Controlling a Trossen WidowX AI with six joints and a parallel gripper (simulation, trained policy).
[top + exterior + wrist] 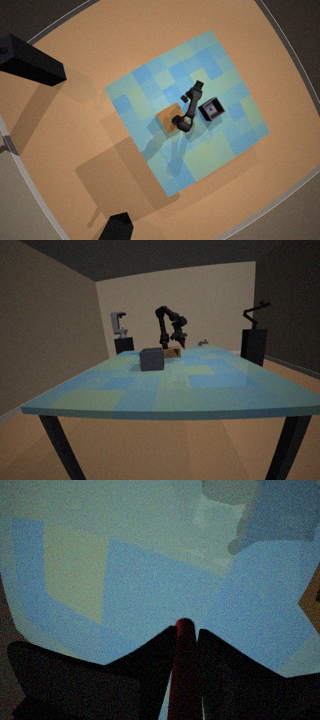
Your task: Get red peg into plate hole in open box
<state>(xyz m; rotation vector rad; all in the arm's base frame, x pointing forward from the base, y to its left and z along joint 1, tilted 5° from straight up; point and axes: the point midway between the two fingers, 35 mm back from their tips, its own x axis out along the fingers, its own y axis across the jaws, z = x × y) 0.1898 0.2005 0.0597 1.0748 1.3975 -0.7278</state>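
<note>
The light grey plate is 16 cm ahead of my gripper tip, 21 cm to the right of it and 7 cm below it. Also, from my gripper tip: red peg 1 cm behind, 2 cm above.
</note>
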